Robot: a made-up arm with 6 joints. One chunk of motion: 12 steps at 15 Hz.
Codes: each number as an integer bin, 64 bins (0 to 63) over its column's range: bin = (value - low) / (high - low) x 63, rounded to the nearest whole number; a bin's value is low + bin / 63 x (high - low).
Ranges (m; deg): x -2..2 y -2..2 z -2..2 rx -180..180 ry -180..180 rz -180..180
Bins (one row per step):
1: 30 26 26 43 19 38
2: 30 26 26 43 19 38
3: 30 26 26 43 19 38
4: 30 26 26 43 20 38
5: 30 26 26 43 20 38
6: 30 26 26 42 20 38
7: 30 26 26 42 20 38
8: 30 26 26 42 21 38
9: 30 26 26 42 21 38
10: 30 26 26 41 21 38
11: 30 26 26 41 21 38
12: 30 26 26 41 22 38
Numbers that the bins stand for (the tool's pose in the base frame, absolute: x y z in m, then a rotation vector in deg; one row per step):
1: -0.0952 -0.3492 -0.3492 65.71 -71.43 37.14
2: -0.0952 -0.3492 -0.3492 65.71 -71.43 37.14
3: -0.0952 -0.3492 -0.3492 65.71 -71.43 37.14
4: -0.0952 -0.3492 -0.3492 65.71 -65.71 37.14
5: -0.0952 -0.3492 -0.3492 65.71 -65.71 37.14
6: -0.0952 -0.3492 -0.3492 60.00 -65.71 37.14
7: -0.0952 -0.3492 -0.3492 60.00 -65.71 37.14
8: -0.0952 -0.3492 -0.3492 60.00 -60.00 37.14
9: -0.0952 -0.3492 -0.3492 60.00 -60.00 37.14
10: -0.0952 -0.3492 -0.3492 54.29 -60.00 37.14
11: -0.0952 -0.3492 -0.3492 54.29 -60.00 37.14
12: -0.0952 -0.3492 -0.3492 54.29 -54.29 37.14

